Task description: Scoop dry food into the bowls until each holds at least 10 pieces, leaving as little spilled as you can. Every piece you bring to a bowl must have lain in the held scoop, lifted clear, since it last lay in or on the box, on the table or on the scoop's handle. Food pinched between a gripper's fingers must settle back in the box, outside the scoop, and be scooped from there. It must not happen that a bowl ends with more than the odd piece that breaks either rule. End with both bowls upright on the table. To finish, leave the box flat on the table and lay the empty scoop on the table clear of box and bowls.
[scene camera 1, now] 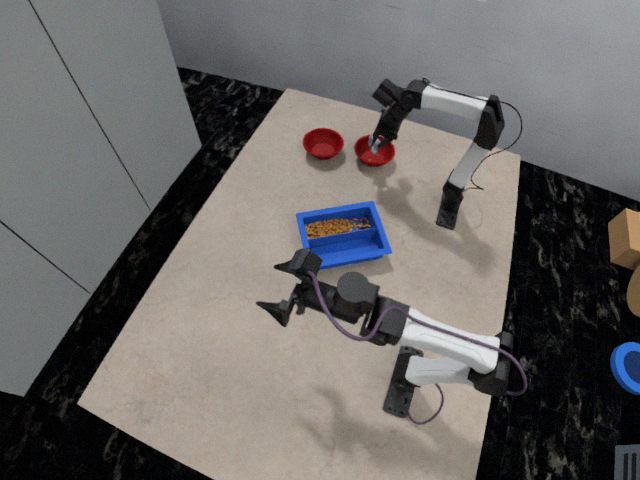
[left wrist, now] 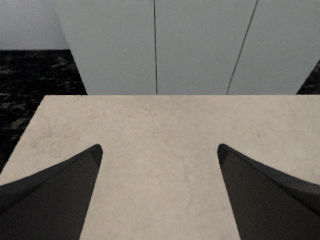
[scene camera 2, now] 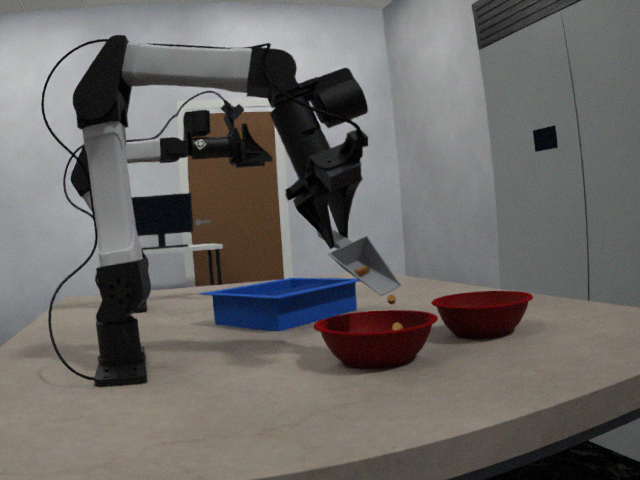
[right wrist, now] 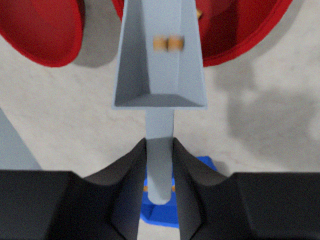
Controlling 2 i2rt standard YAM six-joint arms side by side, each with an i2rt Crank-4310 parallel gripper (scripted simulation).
Observation:
In view: my left gripper [scene camera 2: 268, 161], my right gripper [scene camera 2: 339, 245], a blue box [scene camera 2: 264, 312], a grey scoop [scene camera 2: 351, 256], a red bowl [scene camera 1: 322, 142] and a red bowl [scene camera 2: 381, 347].
The blue box is seen too in scene camera 1 [scene camera 1: 339, 249] and in the right wrist view [right wrist: 166, 214]. The grey scoop shows as well in the right wrist view [right wrist: 159, 79]. My left gripper shows as well in the left wrist view [left wrist: 159, 146]. The left wrist view misses the grey scoop: it is out of frame.

